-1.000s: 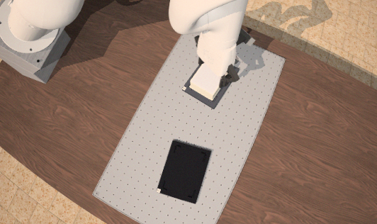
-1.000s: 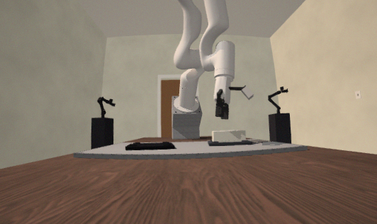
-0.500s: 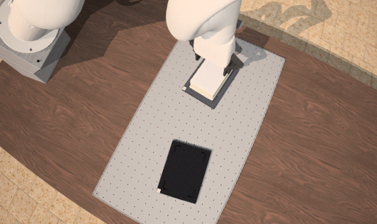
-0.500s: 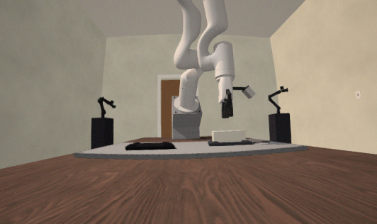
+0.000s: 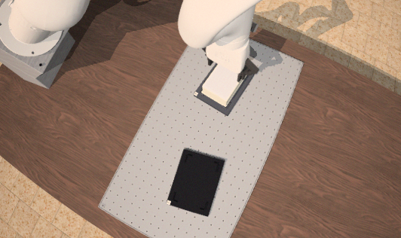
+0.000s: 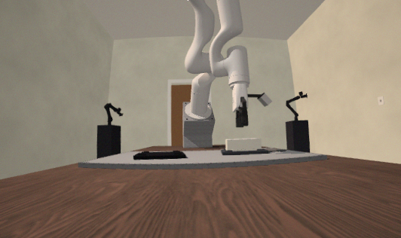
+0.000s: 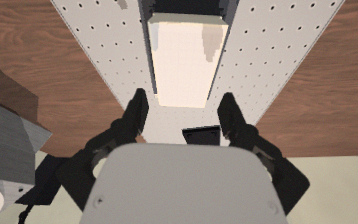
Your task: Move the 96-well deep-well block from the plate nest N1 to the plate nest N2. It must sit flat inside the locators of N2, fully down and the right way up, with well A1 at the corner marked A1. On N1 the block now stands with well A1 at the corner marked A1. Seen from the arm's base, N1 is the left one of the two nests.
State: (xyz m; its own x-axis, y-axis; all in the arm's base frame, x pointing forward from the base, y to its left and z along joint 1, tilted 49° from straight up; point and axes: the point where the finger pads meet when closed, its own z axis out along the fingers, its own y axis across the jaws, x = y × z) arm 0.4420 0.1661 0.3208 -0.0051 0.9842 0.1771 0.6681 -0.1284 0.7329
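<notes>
Now: the cream 96-well deep-well block 80 mm below my hand. Also, from my hand: plate nest N1: 100 mm below; black plate nest N2: 90 mm ahead, 290 mm to the right, 100 mm below.
</notes>
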